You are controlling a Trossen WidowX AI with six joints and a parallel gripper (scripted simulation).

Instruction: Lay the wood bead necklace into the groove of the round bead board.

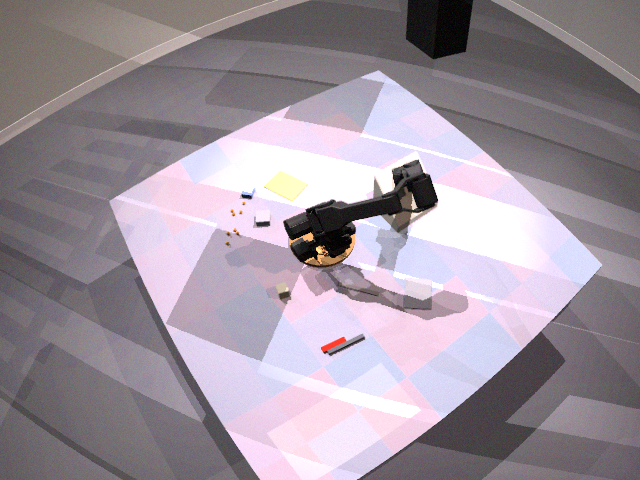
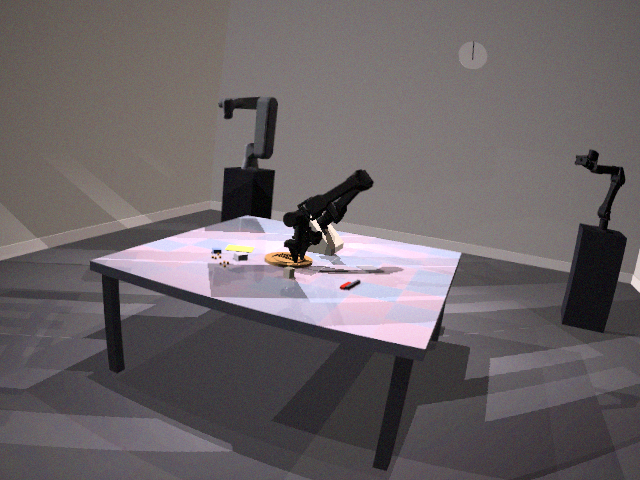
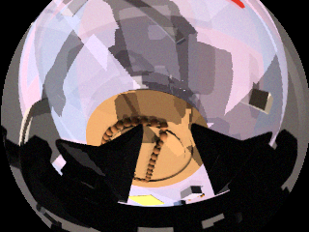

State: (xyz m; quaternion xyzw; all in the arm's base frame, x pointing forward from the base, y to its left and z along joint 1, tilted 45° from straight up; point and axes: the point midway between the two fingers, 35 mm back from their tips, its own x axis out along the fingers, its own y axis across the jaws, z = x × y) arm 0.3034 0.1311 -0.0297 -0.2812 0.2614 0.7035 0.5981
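Right now my gripper tip is 6 cm to the left of the round bead board, 2 cm past it and 1 cm above it. Round my gripper tip: cream cube (16 cm ahead, 5 cm to the left); then white block (22 cm to the right, 10 cm ahead); then thin rod (14 cm to the left, 3 cm behind, 1 cm below).
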